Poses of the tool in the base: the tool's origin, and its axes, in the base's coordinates. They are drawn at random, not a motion.
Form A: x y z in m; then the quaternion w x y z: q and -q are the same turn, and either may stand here.
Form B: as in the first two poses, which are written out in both.
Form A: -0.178, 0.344, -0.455, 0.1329, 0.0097, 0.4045, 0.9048
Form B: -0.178, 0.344, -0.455, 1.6, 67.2, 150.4
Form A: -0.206, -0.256, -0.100, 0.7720, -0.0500, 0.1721, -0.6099
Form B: -0.206, -0.256, -0.100, -6.2, 21.4, -75.7
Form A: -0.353, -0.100, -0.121, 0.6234, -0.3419, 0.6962, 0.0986
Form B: -0.353, -0.100, -0.121, -45.0, 91.6, 13.0
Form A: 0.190, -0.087, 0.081, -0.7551, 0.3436, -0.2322, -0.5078
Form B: 0.190, -0.087, 0.081, -42.9, 29.0, 63.5
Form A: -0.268, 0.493, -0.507, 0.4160, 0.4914, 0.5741, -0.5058
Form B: -0.268, 0.493, -0.507, 70.7, 82.6, -72.8
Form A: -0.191, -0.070, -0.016, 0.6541, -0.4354, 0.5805, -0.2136
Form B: -0.191, -0.070, -0.016, -56.6, 75.4, -27.8
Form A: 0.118, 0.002, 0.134, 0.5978, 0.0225, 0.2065, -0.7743
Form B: 0.118, 0.002, 0.134, 3.0, 27.5, -102.9
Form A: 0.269, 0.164, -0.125, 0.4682, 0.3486, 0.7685, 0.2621
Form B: 0.269, 0.164, -0.125, 49.0, 108.0, 36.8
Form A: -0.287, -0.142, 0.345, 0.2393, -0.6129, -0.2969, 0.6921
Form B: -0.287, -0.142, 0.345, -96.1, -46.6, 108.6
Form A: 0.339, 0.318, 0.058, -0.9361, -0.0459, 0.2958, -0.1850
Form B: 0.339, 0.318, 0.058, 5.4, -34.6, 21.7
